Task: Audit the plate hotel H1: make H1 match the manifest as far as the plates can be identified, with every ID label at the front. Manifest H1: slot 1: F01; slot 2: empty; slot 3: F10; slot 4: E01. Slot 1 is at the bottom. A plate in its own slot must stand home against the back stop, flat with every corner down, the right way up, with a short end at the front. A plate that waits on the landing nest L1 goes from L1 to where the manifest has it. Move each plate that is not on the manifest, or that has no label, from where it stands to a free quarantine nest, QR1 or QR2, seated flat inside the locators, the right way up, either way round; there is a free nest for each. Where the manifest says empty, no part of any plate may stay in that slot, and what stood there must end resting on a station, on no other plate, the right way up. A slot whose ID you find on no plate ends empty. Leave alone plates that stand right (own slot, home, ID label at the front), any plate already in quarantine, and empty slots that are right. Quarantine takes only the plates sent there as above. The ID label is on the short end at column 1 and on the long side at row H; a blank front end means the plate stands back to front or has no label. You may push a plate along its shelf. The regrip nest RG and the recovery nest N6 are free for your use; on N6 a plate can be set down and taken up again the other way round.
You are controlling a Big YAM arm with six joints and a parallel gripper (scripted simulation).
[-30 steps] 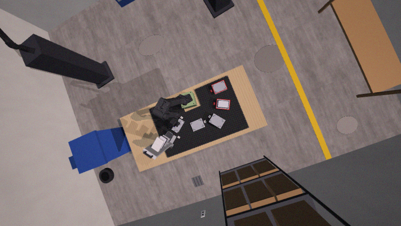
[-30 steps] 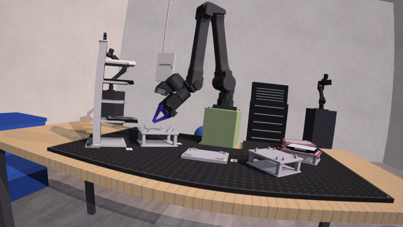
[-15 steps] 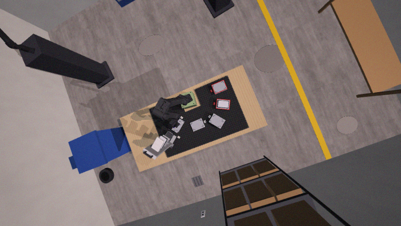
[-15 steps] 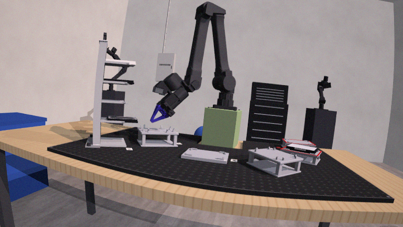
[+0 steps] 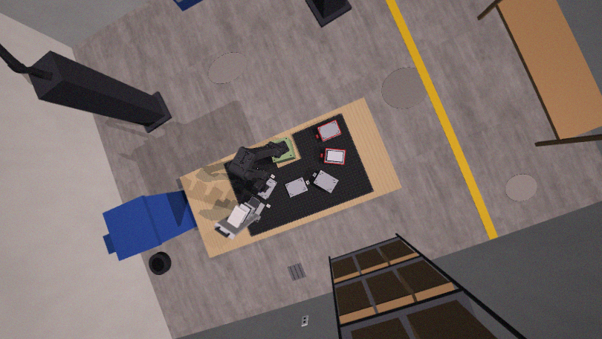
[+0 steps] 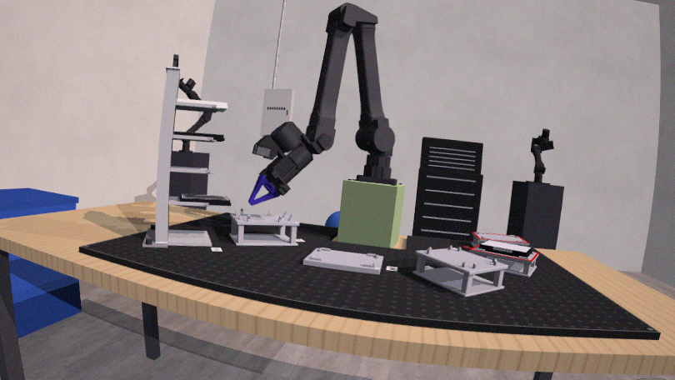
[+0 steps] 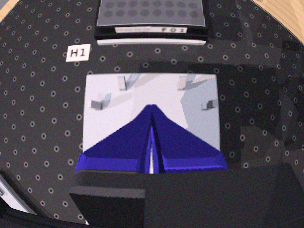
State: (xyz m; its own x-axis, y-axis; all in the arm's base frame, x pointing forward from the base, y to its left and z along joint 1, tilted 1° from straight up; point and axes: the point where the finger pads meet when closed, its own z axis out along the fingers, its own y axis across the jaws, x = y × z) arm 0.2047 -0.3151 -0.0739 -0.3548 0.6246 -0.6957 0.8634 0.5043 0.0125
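Right now the regrip nest RG is 5 cm below my hand, 3 cm to the left of it and 2 cm behind it. The rest, counted from my hand: hotel base: 16 cm to the right, 10 cm below, 9 cm ahead; RG label: 12 cm to the left, 10 cm below, 7 cm behind; H1 tag: 14 cm ahead, 10 cm below, 4 cm to the right.
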